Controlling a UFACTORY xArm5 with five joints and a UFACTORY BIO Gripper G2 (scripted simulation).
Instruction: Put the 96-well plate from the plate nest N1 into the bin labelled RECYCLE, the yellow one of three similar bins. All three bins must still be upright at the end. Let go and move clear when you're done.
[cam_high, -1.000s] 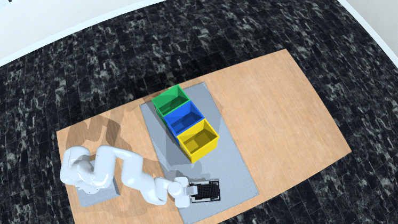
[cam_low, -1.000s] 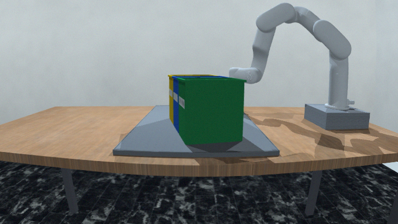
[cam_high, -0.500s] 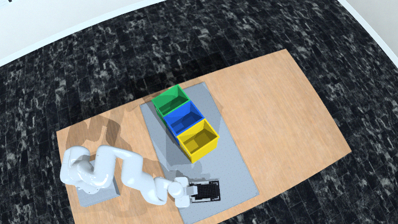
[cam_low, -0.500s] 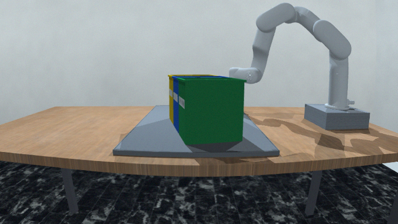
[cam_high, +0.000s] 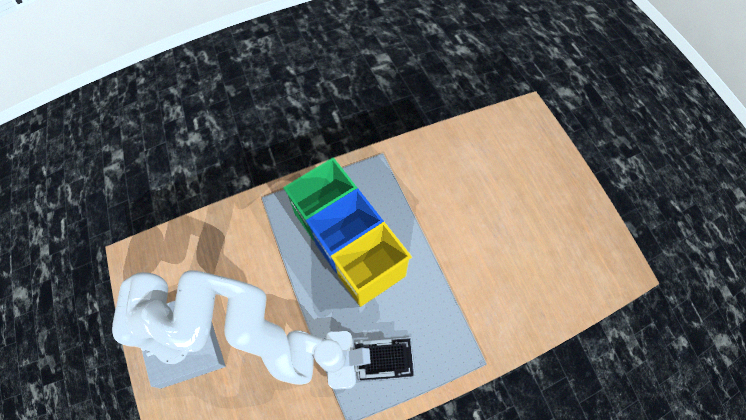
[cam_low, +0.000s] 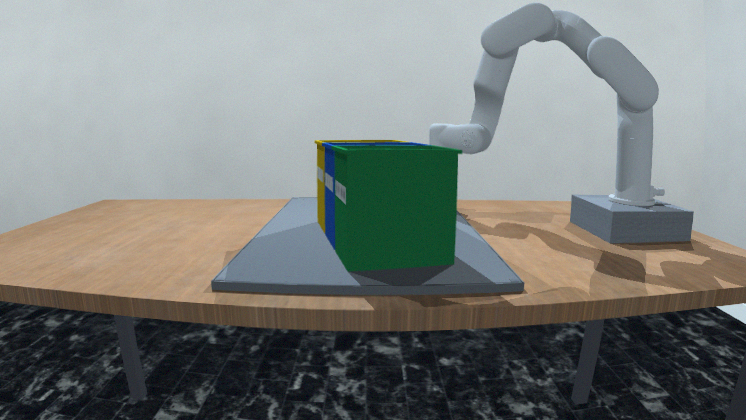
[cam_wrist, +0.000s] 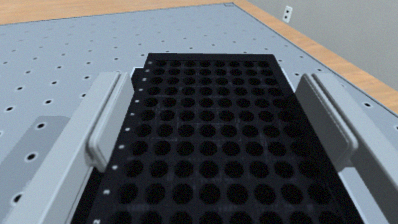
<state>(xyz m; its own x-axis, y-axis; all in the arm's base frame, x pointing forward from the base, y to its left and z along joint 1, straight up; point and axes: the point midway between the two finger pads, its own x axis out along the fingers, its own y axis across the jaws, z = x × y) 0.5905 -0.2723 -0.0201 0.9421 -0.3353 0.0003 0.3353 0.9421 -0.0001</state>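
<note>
Now: hand 30 mm above the plate nest N1. The rest, counted from my hand: black 96-well plate 10 mm below; then yellow recycle bin 70 mm ahead, 260 mm to the left, 50 mm above; then blue bin 50 mm ahead, 390 mm to the left, 50 mm above.
</note>
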